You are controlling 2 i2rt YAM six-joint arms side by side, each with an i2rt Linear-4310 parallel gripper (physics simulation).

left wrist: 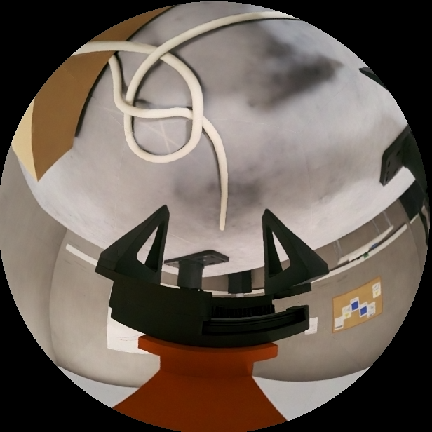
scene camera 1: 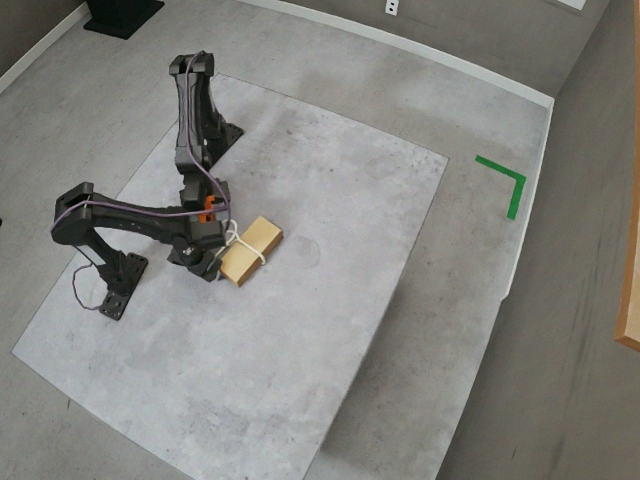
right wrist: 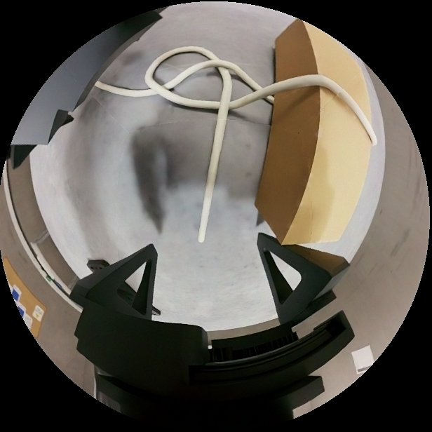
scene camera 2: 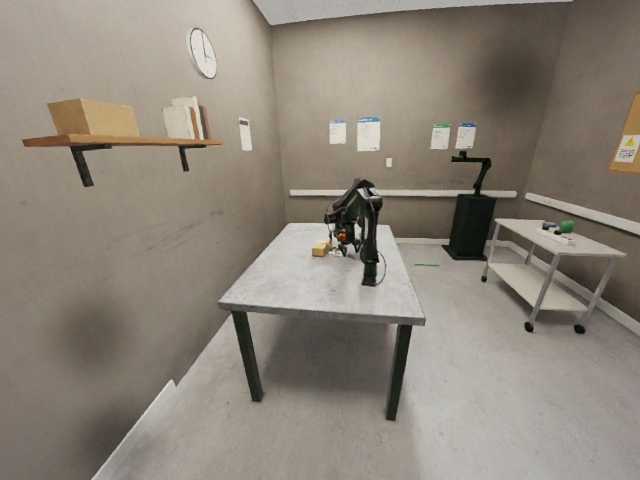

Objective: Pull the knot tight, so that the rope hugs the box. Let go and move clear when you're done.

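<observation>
A tan box (scene camera 1: 252, 249) (scene camera 2: 320, 249) (left wrist: 64, 97) (right wrist: 327, 165) lies on the table. A cream rope (scene camera 1: 251, 249) (left wrist: 200, 95) (right wrist: 216, 145) passes over it and forms a loose, open knot beside it. One rope end points toward my left gripper (left wrist: 216, 212), which is open, the end lying in line with the gap between its fingertips. The other end points toward my right gripper (right wrist: 206, 242), also open, and shows between its fingertips. The ends look low on the table, below the fingers. In scene camera 1 the arms hide the fingertips and part of the rope.
The two arms are close together over the table (scene camera 1: 289, 361) (scene camera 2: 310, 289), beside the knot. Their bases (scene camera 1: 119, 297) (scene camera 1: 227, 142) stand on the table. A cart (scene camera 2: 558, 240), a black pedestal (scene camera 2: 471, 222) and a wall shelf (scene camera 2: 124, 140) are away from the table.
</observation>
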